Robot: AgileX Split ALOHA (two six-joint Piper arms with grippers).
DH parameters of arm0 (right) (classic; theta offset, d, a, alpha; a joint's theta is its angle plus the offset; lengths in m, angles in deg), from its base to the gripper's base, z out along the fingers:
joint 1: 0 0.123 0 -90
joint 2: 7.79 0 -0.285 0
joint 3: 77.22 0 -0.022 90
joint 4: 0 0.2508 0 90
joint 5: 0 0 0.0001 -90
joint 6: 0 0.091 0 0
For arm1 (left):
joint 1: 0 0.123 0 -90
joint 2: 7.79 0 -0.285 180
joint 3: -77.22 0 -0.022 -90
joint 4: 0 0.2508 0 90
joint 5: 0 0 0.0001 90
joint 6: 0 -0.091 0 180
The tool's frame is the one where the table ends.
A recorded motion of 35 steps. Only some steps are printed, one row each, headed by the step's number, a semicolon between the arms.
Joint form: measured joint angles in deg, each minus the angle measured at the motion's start. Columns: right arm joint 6, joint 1, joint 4, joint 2, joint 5, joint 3; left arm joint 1, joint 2, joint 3, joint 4, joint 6, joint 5.
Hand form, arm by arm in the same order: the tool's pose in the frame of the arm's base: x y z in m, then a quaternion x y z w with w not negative. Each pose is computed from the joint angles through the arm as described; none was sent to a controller.
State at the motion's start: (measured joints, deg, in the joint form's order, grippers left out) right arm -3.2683 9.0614 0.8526 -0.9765 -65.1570 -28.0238; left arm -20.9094 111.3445 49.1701 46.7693 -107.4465 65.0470
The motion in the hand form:
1: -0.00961 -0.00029 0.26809 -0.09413 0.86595 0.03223 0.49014; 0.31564 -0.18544 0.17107 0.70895 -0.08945 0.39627 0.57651
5: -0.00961 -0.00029 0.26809 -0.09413 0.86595 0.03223 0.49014; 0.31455 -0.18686 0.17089 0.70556 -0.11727 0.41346 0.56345
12: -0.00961 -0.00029 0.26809 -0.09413 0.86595 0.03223 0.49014; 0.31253 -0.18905 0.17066 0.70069 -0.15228 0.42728 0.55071
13: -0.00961 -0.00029 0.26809 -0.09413 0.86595 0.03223 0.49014; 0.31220 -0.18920 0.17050 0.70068 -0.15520 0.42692 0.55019
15: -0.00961 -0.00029 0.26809 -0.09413 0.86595 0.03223 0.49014; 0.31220 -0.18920 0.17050 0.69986 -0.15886 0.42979 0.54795
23: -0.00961 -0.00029 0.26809 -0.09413 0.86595 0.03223 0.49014; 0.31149 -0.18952 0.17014 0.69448 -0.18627 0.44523 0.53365
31: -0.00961 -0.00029 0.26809 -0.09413 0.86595 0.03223 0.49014; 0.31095 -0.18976 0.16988 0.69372 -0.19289 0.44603 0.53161
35: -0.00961 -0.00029 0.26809 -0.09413 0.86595 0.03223 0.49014; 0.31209 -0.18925 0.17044 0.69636 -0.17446 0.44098 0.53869
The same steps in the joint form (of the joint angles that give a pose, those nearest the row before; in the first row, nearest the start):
1: 0.00 0.00 0.00 0.00 0.00 0.00; 0.00 0.00 0.00 0.51 -0.78 0.00
5: 0.00 0.00 0.00 0.00 0.00 0.00; -0.22 0.00 0.00 0.82 -4.67 0.00
12: 0.00 0.00 0.00 0.00 0.00 0.00; -0.47 0.00 0.09 2.03 -8.49 0.09
13: 0.00 0.00 0.00 0.00 0.00 0.00; -0.47 0.00 0.09 2.30 -8.61 0.09
15: 0.00 0.00 0.00 0.00 0.00 0.00; -0.47 0.00 0.09 2.30 -9.21 0.09
23: 0.00 0.00 0.00 0.00 0.00 0.00; -0.47 0.00 0.09 2.90 -12.93 0.09
31: 0.00 0.00 0.00 0.00 0.00 0.00; -0.47 0.00 0.09 3.34 -13.44 0.09
35: 0.00 0.00 0.00 0.00 0.00 0.00; -0.47 0.00 0.09 2.40 -11.64 0.09

